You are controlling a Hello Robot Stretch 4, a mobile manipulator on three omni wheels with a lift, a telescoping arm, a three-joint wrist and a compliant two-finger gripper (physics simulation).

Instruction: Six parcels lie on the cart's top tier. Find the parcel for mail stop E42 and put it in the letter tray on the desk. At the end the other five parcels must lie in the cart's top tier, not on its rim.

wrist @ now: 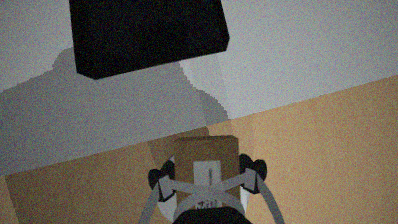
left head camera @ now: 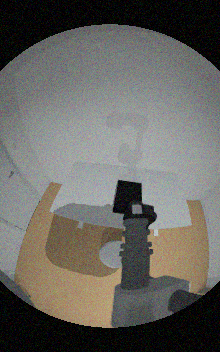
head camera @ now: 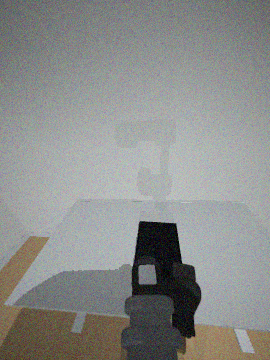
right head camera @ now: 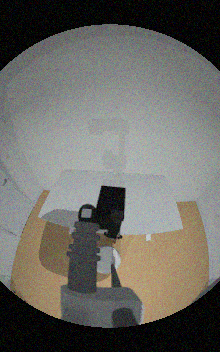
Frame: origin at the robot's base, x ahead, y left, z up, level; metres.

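Seen in the pictures: gripper, fingertip midpoint: [wrist: 207, 170]; robot's base at its link origin: [left head camera: 114, 253] [right head camera: 104, 258].
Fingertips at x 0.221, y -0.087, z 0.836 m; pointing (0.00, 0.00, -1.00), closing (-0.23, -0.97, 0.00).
Pixels of each thing's top centre, then the offset from my fingertips to it. Level surfaces: height alone.
- brown parcel at its top centre: [wrist: 207, 188] dx -0.005, dy +0.001, dz +0.050 m
- black letter tray at its top centre: [head camera: 157, 245] [right head camera: 111, 199] [left head camera: 128, 194] dx +0.352, dy +0.009, dz -0.078 m
- white desk at its surface level: dz -0.143 m
- Wooden floor at its surface level: dz -0.864 m
My gripper [wrist: 207, 170] [right head camera: 113, 235] is shut on a brown parcel [wrist: 227, 150] with a white label, at the bottom middle of the wrist view. The label's print is partly hidden by the gripper and I cannot read the mail stop. The black letter tray [head camera: 158, 237] [left head camera: 128, 194] [right head camera: 111, 196] [wrist: 150, 35] lies on the white desk [head camera: 220, 260] [left head camera: 170, 200] [right head camera: 155, 205] [wrist: 310, 50], straight beyond my wrist in the head view. In the wrist view the parcel shows just short of the desk's front edge, apart from the tray. The cart and other parcels do not show.
A pale wall [head camera: 200, 100] [left head camera: 75, 100] [right head camera: 165, 100] rises behind the desk. Wooden floor [head camera: 65, 345] [wrist: 320, 165] shows in front. Pale desk legs [head camera: 78, 322] [head camera: 244, 340] show under the front edge. My shadow falls across the desk's left part.
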